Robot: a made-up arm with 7 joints.
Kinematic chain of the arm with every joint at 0, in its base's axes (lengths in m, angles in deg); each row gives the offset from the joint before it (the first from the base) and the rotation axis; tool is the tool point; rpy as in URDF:
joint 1: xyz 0 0 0.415 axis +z
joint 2: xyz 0 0 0 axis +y
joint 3: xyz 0 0 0.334 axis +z
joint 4: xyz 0.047 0 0 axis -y
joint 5: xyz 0.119 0 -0.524 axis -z
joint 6: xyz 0 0 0 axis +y
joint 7: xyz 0.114 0 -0.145 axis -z
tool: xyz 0 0 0 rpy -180 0 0
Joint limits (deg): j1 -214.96..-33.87 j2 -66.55..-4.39 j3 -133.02..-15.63 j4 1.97..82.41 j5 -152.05..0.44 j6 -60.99..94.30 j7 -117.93..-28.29
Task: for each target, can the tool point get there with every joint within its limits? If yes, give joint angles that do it. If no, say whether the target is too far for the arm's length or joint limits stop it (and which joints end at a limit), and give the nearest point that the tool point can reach.
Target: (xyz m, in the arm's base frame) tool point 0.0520 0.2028 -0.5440
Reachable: no: joint limits stop it (at a limit: joint 2, joint 3) | nearest point 0.0748 0.2917 -0.0548 | short by 0.498 m
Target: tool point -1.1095 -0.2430 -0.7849
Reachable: no: too far | nearest point -0.6855 -0.1337 0.0085 | short by 0.906 m
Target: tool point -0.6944 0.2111 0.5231
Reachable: yes | joints -106.16 -17.91 -85.72 61.88 -88.96 47.54 -51.58
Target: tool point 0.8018 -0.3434 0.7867
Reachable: no: joint limits stop it (at a limit: joint 1, joint 2, joint 3) | nearest point 0.5389 -0.3945 0.7772 | short by 0.268 m
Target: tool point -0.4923 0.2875 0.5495
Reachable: yes | joints -126.52 -33.69 -94.14 57.92 -111.56 -38.15 -44.63
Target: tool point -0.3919 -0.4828 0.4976
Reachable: yes | joints -74.83 -25.11 -59.80 37.32 -35.49 3.52 -93.40
